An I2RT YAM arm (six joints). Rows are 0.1 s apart.
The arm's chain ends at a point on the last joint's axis. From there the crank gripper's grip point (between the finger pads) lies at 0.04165 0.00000 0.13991 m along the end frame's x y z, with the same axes.
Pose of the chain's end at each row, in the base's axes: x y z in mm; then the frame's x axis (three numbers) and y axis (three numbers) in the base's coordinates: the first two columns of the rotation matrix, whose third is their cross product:
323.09 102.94 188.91 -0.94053 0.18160 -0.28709 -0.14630 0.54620 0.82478
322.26 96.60 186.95 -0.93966 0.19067 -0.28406 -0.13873 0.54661 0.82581
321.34 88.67 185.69 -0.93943 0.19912 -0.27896 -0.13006 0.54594 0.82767
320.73 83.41 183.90 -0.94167 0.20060 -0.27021 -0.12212 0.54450 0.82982
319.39 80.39 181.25 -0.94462 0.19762 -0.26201 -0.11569 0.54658 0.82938
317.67 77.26 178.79 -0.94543 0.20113 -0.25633 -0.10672 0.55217 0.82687
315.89 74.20 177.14 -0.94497 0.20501 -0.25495 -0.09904 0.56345 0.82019
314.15 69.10 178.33 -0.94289 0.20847 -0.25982 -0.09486 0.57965 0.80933
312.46 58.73 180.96 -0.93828 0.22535 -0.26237 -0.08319 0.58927 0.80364
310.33 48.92 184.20 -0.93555 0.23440 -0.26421 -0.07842 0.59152 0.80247
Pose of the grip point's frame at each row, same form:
326.81 224.91 108.80 -0.94053 0.18160 -0.28709 -0.14630 0.54620 0.82478
326.88 218.62 106.96 -0.93966 0.19067 -0.28406 -0.13873 0.54661 0.82581
326.58 210.82 105.94 -0.93943 0.19912 -0.27896 -0.13006 0.54594 0.82767
325.38 205.71 104.34 -0.94167 0.20060 -0.27021 -0.12212 0.54450 0.82982
323.01 202.47 101.30 -0.94462 0.19762 -0.26201 -0.11569 0.54658 0.82938
321.36 198.84 98.08 -0.94543 0.20113 -0.25633 -0.10672 0.55217 0.82687
320.16 194.71 94.87 -0.94497 0.20501 -0.25495 -0.09904 0.56345 0.82019
319.56 188.00 93.81 -0.94289 0.20847 -0.25982 -0.09486 0.57965 0.80933
320.35 176.67 95.30 -0.93828 0.22535 -0.26237 -0.08319 0.58927 0.80364
319.55 166.62 98.34 -0.93555 0.23440 -0.26421 -0.07842 0.59152 0.80247

